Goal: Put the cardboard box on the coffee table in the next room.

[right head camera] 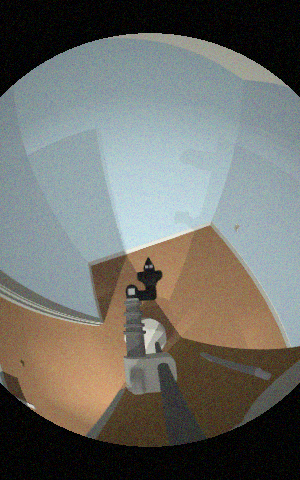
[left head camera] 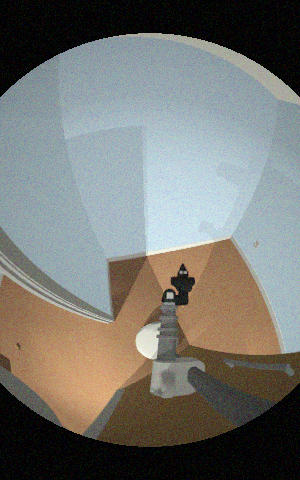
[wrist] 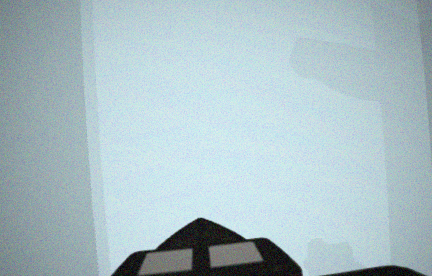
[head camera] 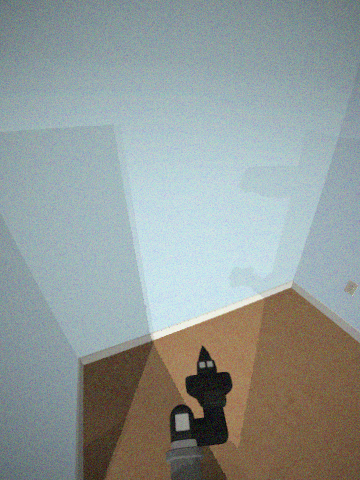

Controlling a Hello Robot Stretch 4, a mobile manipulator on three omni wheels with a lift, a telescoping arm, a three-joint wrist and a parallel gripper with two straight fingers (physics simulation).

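Places are measured from the robot's base along level axes (x ahead, y left, z up), in metres.
Where they show: gripper, fingertip midpoint: (right head camera: pixel 147 257) (left head camera: pixel 181 263) (wrist: pixel 201 237) (head camera: pixel 202 347); robot's base, origin of the base link: (right head camera: pixel 146 335) (left head camera: pixel 155 339).
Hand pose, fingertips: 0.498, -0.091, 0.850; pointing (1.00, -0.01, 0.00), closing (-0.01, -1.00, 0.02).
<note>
Each offset is from my fingertips to the centre of the thing, as dx, dy, dz. "spot": to the spot under its first point.
My gripper (head camera: pixel 203 349) (left head camera: pixel 182 266) (right head camera: pixel 148 260) (wrist: pixel 201 237) is shut, with its two dark fingertips together in a point and no object between them. It is held out in front of me above the wooden floor, facing a pale blue wall. The cardboard box does not show in any of the views, and neither does the coffee table.
A blue wall (head camera: pixel 210 200) (wrist: pixel 225 140) stands ahead and meets a side wall (head camera: pixel 336 220) at a corner on the right. A brown door (left head camera: pixel 240 400) (right head camera: pixel 220 395) with a grey handle @(spot: -0.568, -0.174, +0.330) (left head camera: pixel 260 366) (right head camera: pixel 235 365) is close at the lower right. A door frame @(spot: -0.344, +0.596, +0.175) (left head camera: pixel 55 296) (right head camera: pixel 45 306) is at the left.
</note>
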